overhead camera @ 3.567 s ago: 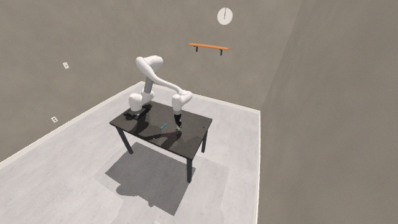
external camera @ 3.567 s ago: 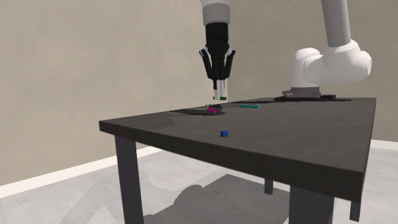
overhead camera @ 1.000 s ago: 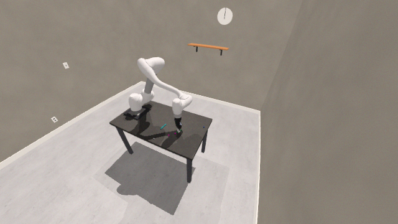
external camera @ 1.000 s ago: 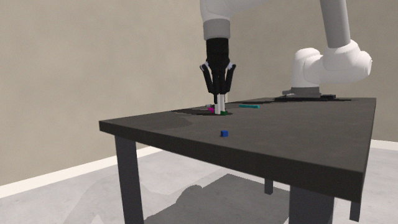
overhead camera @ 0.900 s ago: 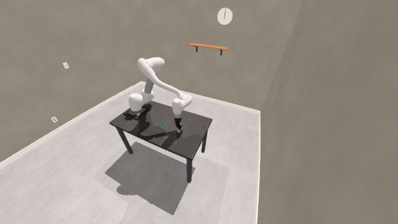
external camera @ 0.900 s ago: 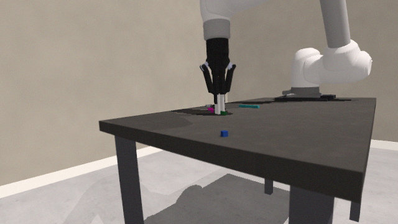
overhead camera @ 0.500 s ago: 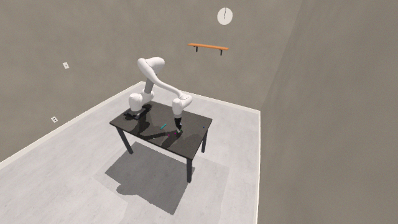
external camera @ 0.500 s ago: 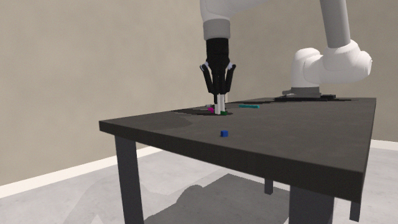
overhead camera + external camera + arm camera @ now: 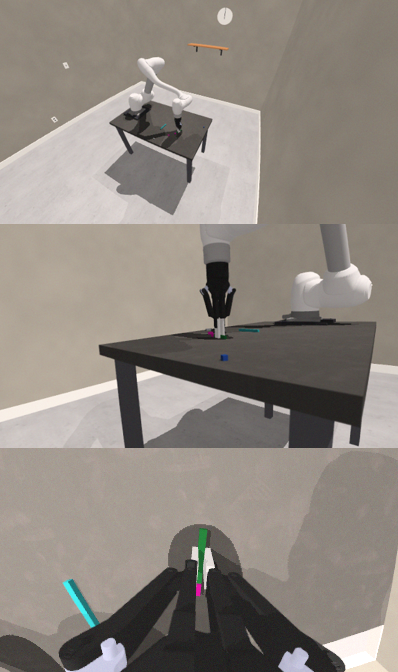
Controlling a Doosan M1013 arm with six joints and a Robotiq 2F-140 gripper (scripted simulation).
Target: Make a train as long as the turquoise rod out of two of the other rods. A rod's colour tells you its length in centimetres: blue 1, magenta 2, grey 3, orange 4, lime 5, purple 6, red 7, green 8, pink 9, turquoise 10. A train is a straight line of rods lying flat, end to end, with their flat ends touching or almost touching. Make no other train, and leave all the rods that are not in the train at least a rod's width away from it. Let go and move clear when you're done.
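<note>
Now: the green rod 30 mm below my hand. From my hand the other things lie so: turquoise rod 220 mm behind, 30 mm below, 10 mm to the left; then small grey rod 230 mm behind, 200 mm to the right, 30 mm below; then blue rod 280 mm ahead, 170 mm to the left, 30 mm below.
</note>
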